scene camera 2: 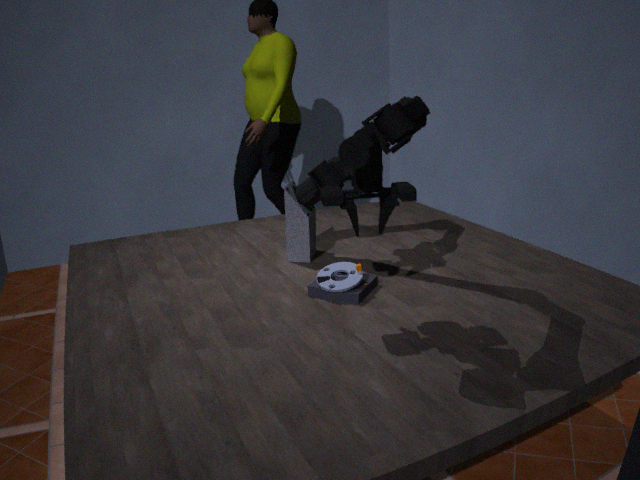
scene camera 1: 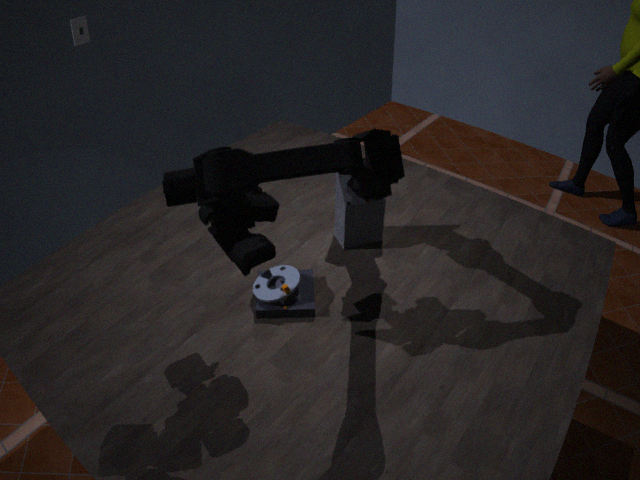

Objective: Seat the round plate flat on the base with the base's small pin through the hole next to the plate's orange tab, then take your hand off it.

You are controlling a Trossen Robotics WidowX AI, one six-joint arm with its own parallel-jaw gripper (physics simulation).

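Frame: origin at the arm's base, x ahead, y left, z up, level; metres.
Seen in the pictures: gripper, between the fingertips: (scene camera 2: pixel 368 234) (scene camera 1: pixel 240 267); arm's base, origin of its link: (scene camera 2: pixel 301 198).
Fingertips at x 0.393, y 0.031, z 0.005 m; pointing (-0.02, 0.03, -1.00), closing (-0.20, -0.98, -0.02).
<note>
Pixels of each thing's middle, then the offset from my fingertips to it. "*": a spot on its surface instead. Level surfaces: height alone.
- round pale plate, middle of its body: (scene camera 1: pixel 275 280) (scene camera 2: pixel 339 273) dz -0.118, dx -0.102, dy -0.028 m
- dark square base, middle of its body: (scene camera 1: pixel 285 290) (scene camera 2: pixel 343 282) dz -0.146, dx -0.116, dy -0.013 m
- small orange mark, a spot on its surface: (scene camera 1: pixel 284 307) (scene camera 2: pixel 365 283) * dz -0.141, dx -0.076, dy +0.027 m
- wooden table, height of its surface: dz -0.166 m
The round pale plate (scene camera 1: pixel 265 294) (scene camera 2: pixel 345 286) lies on the dark square base (scene camera 1: pixel 307 295) (scene camera 2: pixel 334 296), off-centre and tilted, not flat. Its side with the orange tab (scene camera 1: pixel 285 289) (scene camera 2: pixel 358 267) stands raised, with a dark gap beneath it in scene camera 1. A small orange mark (scene camera 1: pixel 284 307) (scene camera 2: pixel 366 283) shows on the base near the tab side. The small pin cannot be made out. My gripper (scene camera 1: pixel 247 269) (scene camera 2: pixel 369 234) is partly open and empty, pointing down, above and behind the plate as seen in scene camera 2, apart from it.
A grey block-like pedestal (scene camera 1: pixel 361 222) (scene camera 2: pixel 299 232) stands under the arm's mount, behind the base. The wooden table (scene camera 1: pixel 444 392) (scene camera 2: pixel 206 392) carries the arm's dark shadows. A person in a yellow top (scene camera 1: pixel 631 41) (scene camera 2: pixel 268 77) stands beyond the table.
</note>
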